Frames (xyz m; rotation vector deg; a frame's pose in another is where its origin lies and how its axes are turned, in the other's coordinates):
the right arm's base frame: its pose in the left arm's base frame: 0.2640 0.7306 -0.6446 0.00 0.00 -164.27
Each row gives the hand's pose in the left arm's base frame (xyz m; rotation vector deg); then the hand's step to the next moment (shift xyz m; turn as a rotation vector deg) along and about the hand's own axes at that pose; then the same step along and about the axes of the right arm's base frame.
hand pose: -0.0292 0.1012 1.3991 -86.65 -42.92 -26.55
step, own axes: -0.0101 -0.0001 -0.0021 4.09 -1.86 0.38
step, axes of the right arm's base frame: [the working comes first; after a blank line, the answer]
step, axes of the left arm's base frame: -0.0068 -0.0038 -0.0067 1.52 1.02 4.12

0.0076 0.0018 -0.0067 -1.74 -0.57 4.12
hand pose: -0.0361 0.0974 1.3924 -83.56 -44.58 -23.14
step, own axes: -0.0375 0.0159 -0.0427 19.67 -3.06 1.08
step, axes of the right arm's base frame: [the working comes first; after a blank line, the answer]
step, axes of the left arm's base frame: -0.0059 -0.0476 -0.0343 11.45 4.81 15.59

0.0186 0.0442 -0.0343 -12.33 -1.53 15.59
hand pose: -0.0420 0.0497 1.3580 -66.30 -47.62 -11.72
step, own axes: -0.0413 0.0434 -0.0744 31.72 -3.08 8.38
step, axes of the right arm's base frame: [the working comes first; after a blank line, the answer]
step, axes of the left arm's base frame: 0.0302 -0.0572 -0.0703 16.33 14.31 24.79

-0.0136 0.0632 -0.0703 -19.60 -9.34 24.79
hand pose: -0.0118 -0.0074 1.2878 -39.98 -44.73 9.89
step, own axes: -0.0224 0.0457 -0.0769 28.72 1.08 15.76
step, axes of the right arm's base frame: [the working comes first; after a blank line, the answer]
step, axes of the left arm's base frame: 0.0425 -0.0132 -0.0807 9.50 20.10 24.09

-0.0374 0.0242 -0.0807 -14.59 -16.77 24.09
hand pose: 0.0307 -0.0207 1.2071 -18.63 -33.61 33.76
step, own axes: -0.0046 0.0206 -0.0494 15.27 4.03 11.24
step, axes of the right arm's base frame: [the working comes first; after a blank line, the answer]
step, axes of the left arm's base frame: 0.0178 0.0074 -0.0501 1.86 13.76 13.53

-0.0192 -0.0023 -0.0501 -5.52 -12.74 13.53
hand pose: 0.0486 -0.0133 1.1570 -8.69 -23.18 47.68
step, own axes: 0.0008 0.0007 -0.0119 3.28 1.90 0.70
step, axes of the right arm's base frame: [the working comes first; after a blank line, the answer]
step, axes of the left arm's base frame: 0.0048 0.0014 -0.0108 0.39 3.69 1.04

-0.0050 0.0000 -0.0108 -1.37 -3.45 1.04
